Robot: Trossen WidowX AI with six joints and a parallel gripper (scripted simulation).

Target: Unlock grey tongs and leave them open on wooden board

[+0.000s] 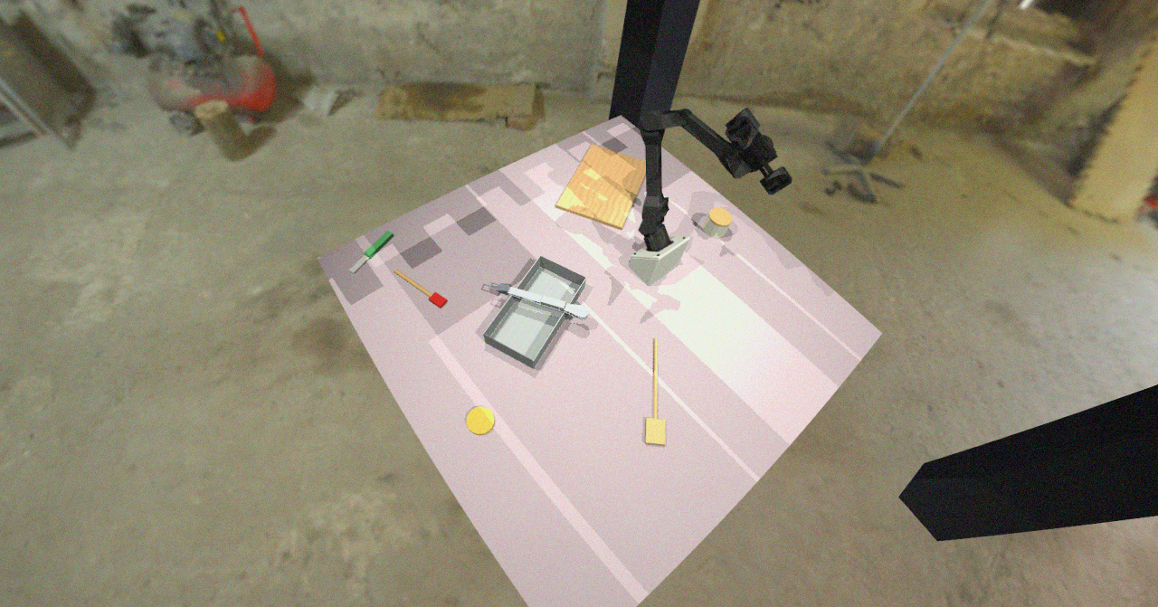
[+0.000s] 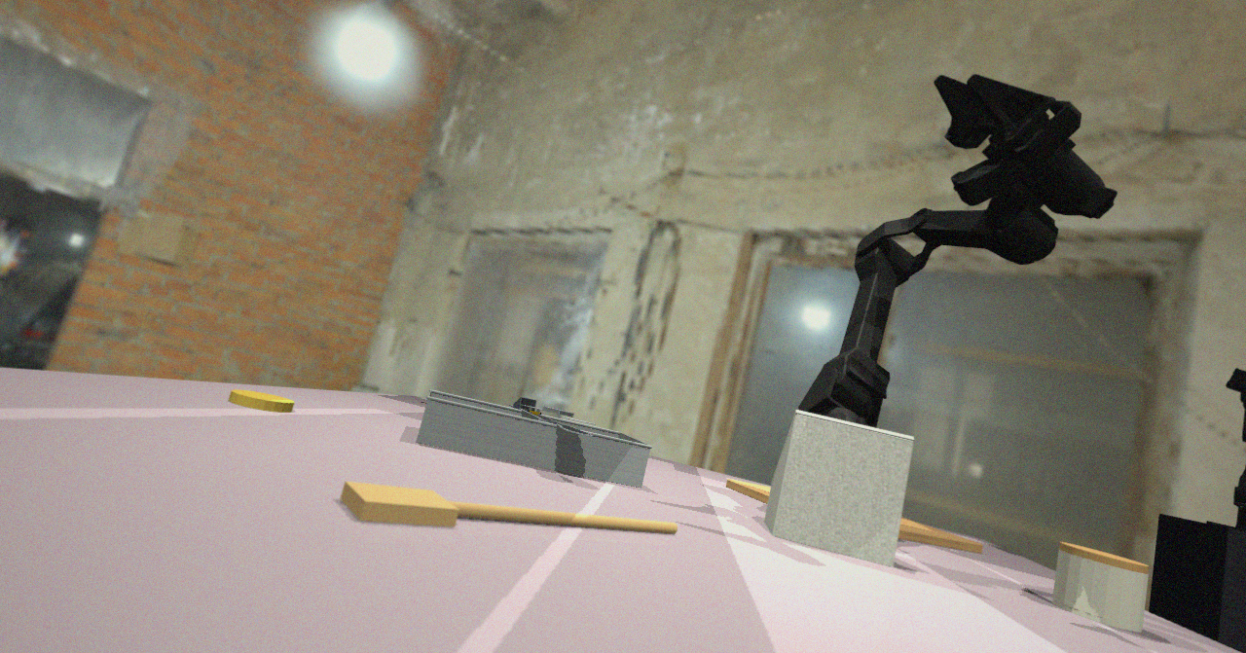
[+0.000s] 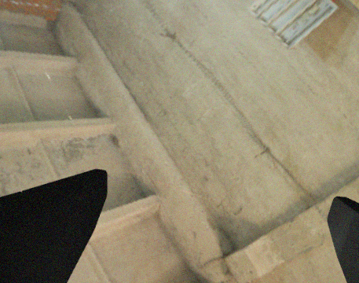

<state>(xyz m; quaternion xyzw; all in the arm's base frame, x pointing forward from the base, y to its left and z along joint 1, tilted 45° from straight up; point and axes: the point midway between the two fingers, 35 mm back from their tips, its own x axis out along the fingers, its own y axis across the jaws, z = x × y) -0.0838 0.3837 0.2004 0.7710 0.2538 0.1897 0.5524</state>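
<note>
Now: the grey roasting tin 43 cm ahead of my gripper tip, 19 cm to the right of it and 51 cm below it. The rest, counted from my gripper tip: yellow disc: 72 cm ahead, 52 cm below; cream pot: 27 cm behind, 15 cm to the right, 50 cm below; wooden board: 6 cm behind, 51 cm to the right, 53 cm below.
</note>
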